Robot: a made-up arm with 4 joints.
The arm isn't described. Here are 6 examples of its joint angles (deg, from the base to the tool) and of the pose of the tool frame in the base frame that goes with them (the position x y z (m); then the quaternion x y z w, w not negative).
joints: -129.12 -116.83 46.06 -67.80
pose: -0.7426 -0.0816 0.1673 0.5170 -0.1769 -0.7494 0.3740
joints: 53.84 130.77 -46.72 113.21
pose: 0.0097 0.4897 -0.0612 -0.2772 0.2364 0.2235 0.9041
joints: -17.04 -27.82 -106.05 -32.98
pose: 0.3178 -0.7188 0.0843 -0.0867 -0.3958 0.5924 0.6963
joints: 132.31 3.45 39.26 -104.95
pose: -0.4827 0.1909 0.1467 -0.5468 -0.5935 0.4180 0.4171
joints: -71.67 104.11 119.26 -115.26
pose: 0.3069 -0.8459 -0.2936 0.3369 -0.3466 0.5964 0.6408
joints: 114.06 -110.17 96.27 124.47
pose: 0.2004 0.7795 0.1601 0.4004 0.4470 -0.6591 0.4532
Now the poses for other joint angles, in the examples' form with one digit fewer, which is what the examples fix.
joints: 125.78 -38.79 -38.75 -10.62
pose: 0.178 0.441 0.203 0.228 0.141 0.952 0.149
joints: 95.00 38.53 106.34 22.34
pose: -0.420 0.779 0.097 0.242 -0.336 -0.029 0.910
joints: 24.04 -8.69 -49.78 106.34
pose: 0.546 -0.212 0.241 0.682 0.469 0.372 0.419
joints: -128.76 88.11 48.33 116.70
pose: -0.087 -0.424 -0.263 -0.263 -0.376 -0.759 0.462
